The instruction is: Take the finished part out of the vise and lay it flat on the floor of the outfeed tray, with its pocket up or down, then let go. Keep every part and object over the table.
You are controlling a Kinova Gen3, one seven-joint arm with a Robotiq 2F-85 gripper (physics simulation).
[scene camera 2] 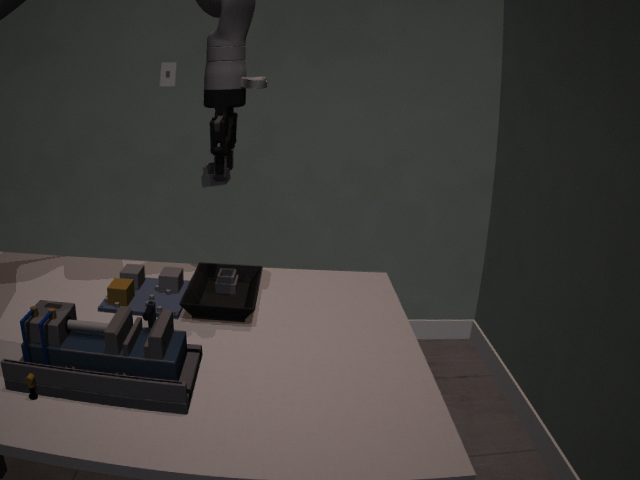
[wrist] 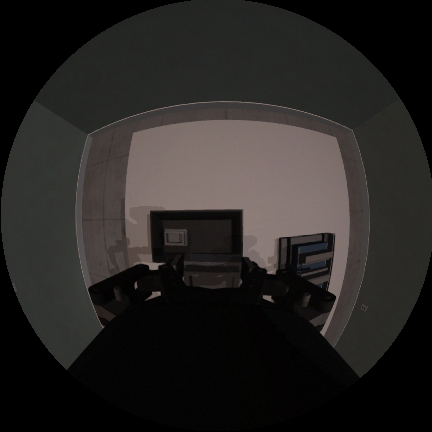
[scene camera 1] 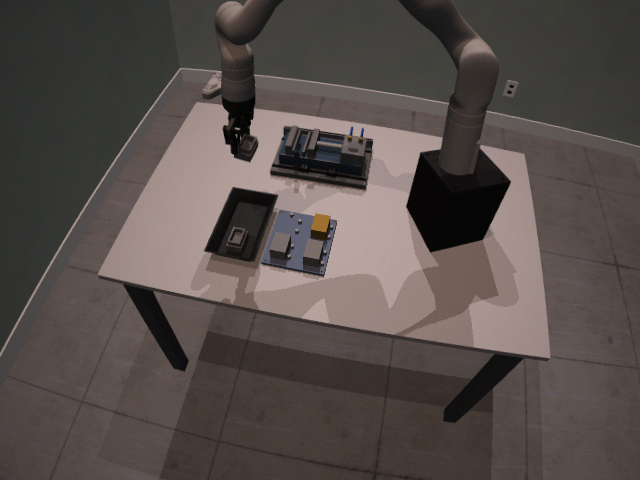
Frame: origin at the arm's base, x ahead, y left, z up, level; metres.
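Seen in the pictures: gripper, fingertip midpoint: (scene camera 2: pixel 223 173) (wrist: pixel 211 264) (scene camera 1: pixel 240 145); arm's base at its link origin: (scene camera 1: pixel 455 164).
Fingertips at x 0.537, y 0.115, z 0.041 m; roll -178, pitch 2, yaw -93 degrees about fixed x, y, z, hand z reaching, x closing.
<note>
Pixels of each thing's top centre, then the offset from my fingertips to it.
- second grey part at its top centre: (scene camera 2: pixel 227 272) (wrist: pixel 173 237) (scene camera 1: pixel 236 235) dz -0.224, dx -0.002, dy +0.106 m
- vise at its top centre: (scene camera 2: pixel 99 316) (wrist: pixel 316 290) (scene camera 1: pixel 324 138) dz -0.172, dx -0.161, dy -0.278 m
- blue plate at its top centre: (scene camera 2: pixel 147 293) (scene camera 1: pixel 300 240) dz -0.263, dx -0.166, dy +0.054 m
- yellow block at its top centre: (scene camera 2: pixel 120 283) (scene camera 1: pixel 320 222) dz -0.227, dx -0.212, dy +0.009 m
My gripper (scene camera 1: pixel 241 146) (scene camera 2: pixel 224 170) (wrist: pixel 211 264) is shut on a grey part (scene camera 1: pixel 248 146) (scene camera 2: pixel 209 176) (wrist: pixel 212 276) and holds it high above the table. The part's pocket shows from above in scene camera 1; its exact tilt is hard to judge. The black outfeed tray (scene camera 1: pixel 251 212) (scene camera 2: pixel 206 304) (wrist: pixel 210 231) is below, and shows beyond the held part in the wrist view. A second grey part (scene camera 1: pixel 236 238) (scene camera 2: pixel 226 283) (wrist: pixel 175 237) is in the tray, near one end, pocket up. The vise (scene camera 1: pixel 325 153) (scene camera 2: pixel 103 357) (wrist: pixel 311 248) shows no part between its jaws.
A blue plate (scene camera 1: pixel 296 259) (scene camera 2: pixel 174 302) with two grey blocks, a yellow block (scene camera 1: pixel 320 225) (scene camera 2: pixel 120 291) and small pegs lies beside the tray. Blue hoses (scene camera 1: pixel 351 131) (scene camera 2: pixel 43 335) rise at the vise's end. The black robot base (scene camera 1: pixel 457 209) stands at the right in scene camera 1.
</note>
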